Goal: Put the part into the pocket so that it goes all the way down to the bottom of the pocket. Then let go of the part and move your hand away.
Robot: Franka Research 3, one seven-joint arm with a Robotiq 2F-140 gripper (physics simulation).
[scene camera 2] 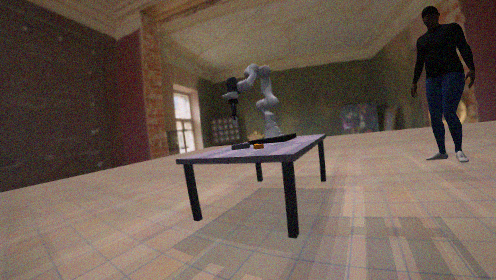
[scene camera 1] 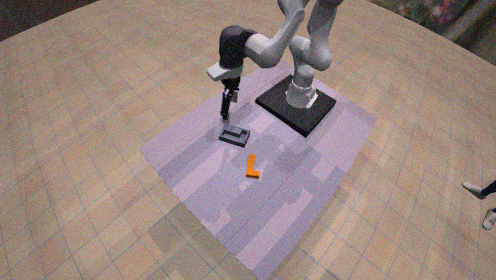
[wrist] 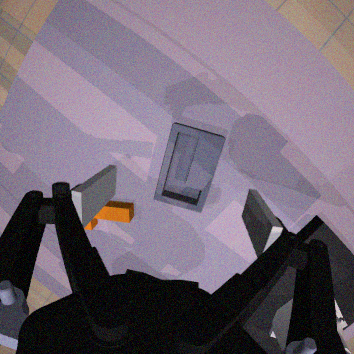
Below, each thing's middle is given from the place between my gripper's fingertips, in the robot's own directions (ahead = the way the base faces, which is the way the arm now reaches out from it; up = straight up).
Right now my hand is 50 mm short of the orange L-shaped part [wrist: 122,211], 210 mm to the right of it and 180 mm above it.
